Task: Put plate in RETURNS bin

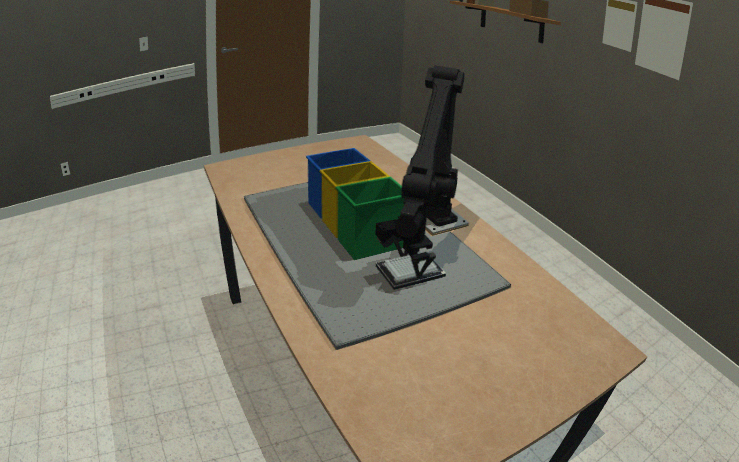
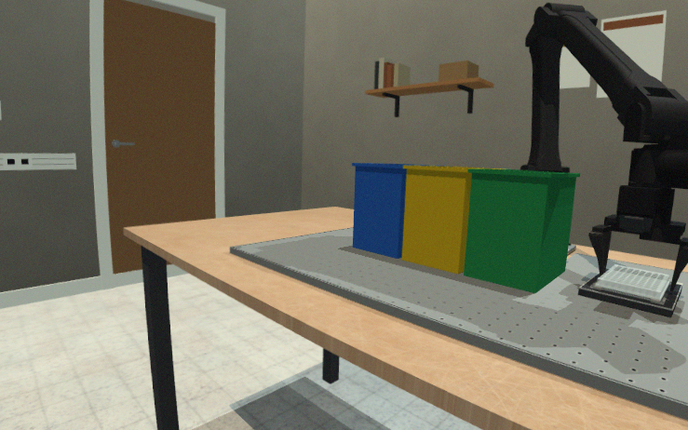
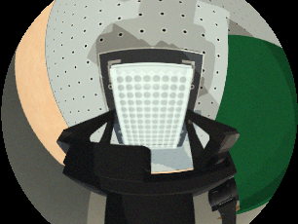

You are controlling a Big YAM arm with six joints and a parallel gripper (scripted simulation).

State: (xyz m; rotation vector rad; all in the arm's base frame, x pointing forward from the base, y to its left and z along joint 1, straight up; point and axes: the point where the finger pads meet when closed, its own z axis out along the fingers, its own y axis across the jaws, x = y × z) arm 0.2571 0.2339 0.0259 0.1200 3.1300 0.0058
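My gripper is now 1 cm above the 96-well plate. Also, from my hand: plate nest: 2 cm below; then green bin: 3 cm ahead, 18 cm to the right, 6 cm above; then yellow bin: 3 cm ahead, 31 cm to the right, 6 cm above.
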